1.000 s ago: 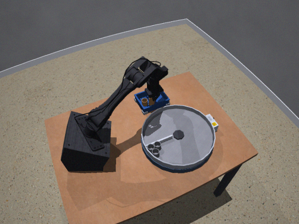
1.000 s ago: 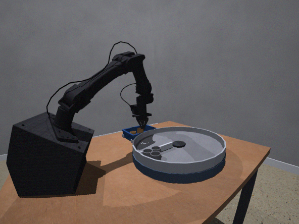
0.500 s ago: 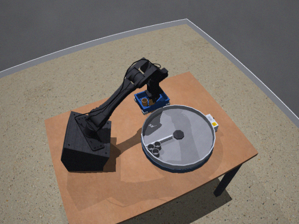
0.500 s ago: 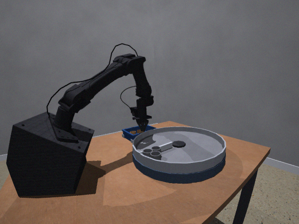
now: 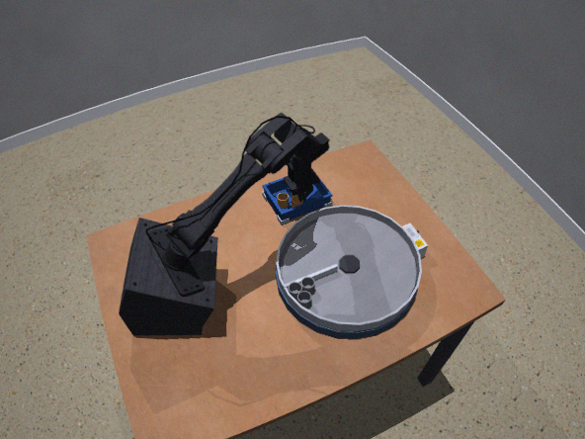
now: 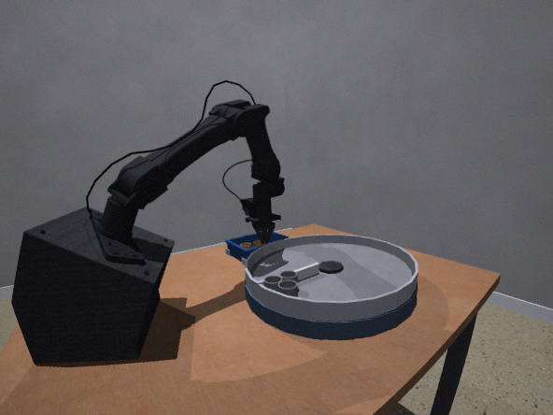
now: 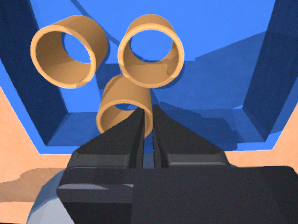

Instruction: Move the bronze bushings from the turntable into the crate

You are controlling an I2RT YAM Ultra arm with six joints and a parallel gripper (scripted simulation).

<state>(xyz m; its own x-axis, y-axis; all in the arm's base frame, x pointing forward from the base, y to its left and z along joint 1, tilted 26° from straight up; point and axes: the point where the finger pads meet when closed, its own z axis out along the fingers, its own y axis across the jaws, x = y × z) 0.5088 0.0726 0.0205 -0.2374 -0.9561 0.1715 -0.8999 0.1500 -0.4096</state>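
The blue crate is 40 mm to the left of my hand, 20 mm below it and 10 mm ahead of it. The rest, counted from my hand: grey turntable (290 mm to the right, 70 mm behind, 10 mm above).
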